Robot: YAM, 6 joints.
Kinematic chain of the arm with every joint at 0, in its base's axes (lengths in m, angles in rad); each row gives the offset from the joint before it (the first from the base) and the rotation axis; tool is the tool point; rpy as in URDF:
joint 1: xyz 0 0 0.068 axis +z
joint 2: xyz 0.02 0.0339 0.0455 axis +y
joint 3: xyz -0.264 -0.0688 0 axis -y
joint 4: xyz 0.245 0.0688 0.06 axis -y
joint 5: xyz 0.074 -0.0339 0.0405 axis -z
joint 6: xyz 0.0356 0 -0.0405 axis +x
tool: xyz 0 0 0 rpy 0 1.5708 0
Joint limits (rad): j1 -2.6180..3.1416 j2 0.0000..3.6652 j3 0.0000..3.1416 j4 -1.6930..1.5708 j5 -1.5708..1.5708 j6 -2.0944..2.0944
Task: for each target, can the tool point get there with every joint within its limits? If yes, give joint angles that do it. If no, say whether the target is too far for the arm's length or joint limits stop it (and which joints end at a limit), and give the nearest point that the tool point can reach.
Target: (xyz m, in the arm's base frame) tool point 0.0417 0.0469 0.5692
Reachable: yes | joints 1.1562 0.8973 1.8109 -0.7327 0.5710 0.9143
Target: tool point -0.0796 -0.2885 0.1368
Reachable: yes | joints -1.7282 1.8173 0.5381 1.1016 1.2150 -0.6399
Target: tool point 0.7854 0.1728 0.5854
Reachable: no: too far | nearest point 0.5432 0.1195 0.4362 | short by 0.289 m
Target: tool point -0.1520 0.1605 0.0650
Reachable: yes | joints 2.2768 1.6501 0.3744 0.2000 -0.3306 -1.4628
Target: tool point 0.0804 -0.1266 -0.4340
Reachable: no: joint limits stop it (at a limit: joint 2) | nearest point 0.0885 -0.1393 -0.3706 | short by 0.065 m
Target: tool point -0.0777 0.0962 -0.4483
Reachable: no: joint limits stop it (at a limit: joint 2) | nearest point -0.0927 0.1148 -0.3660 | short by 0.086 m
